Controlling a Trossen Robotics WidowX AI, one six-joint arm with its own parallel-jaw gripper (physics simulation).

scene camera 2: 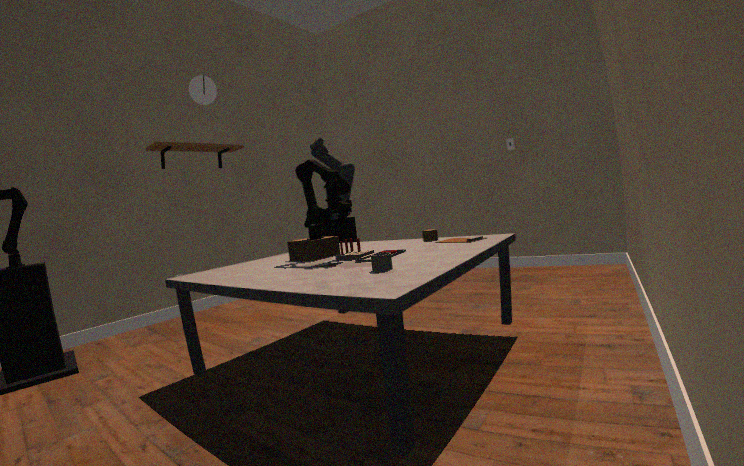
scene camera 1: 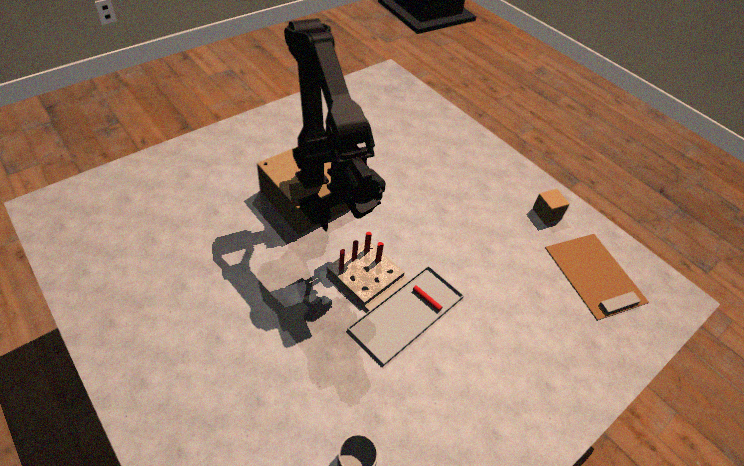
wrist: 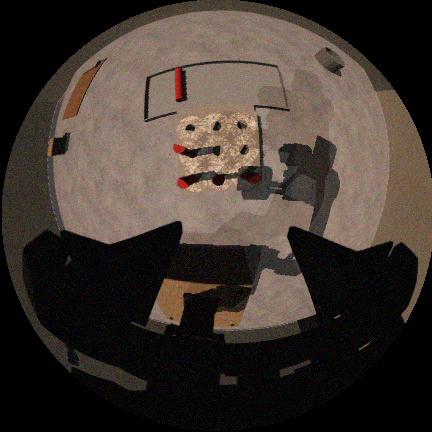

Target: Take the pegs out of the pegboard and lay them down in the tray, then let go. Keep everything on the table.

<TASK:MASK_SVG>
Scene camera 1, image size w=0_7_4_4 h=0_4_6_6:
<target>my gripper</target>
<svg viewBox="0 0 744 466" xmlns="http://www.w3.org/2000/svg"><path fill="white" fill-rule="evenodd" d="M385 180L370 168L380 185L380 191L370 202L358 204L351 198L341 178L335 176L331 168L329 168L327 173L331 176L331 182L327 184L327 188L330 190L331 195L324 199L317 193L300 200L300 209L313 224L320 223L326 232L328 230L328 220L331 219L330 208L340 203L346 203L353 216L357 219L371 213L376 206L381 204L380 200L383 197L386 186Z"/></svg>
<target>flat brown board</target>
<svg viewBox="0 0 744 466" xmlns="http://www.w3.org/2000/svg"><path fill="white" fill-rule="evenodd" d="M545 247L597 320L649 303L595 234Z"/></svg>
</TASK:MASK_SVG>
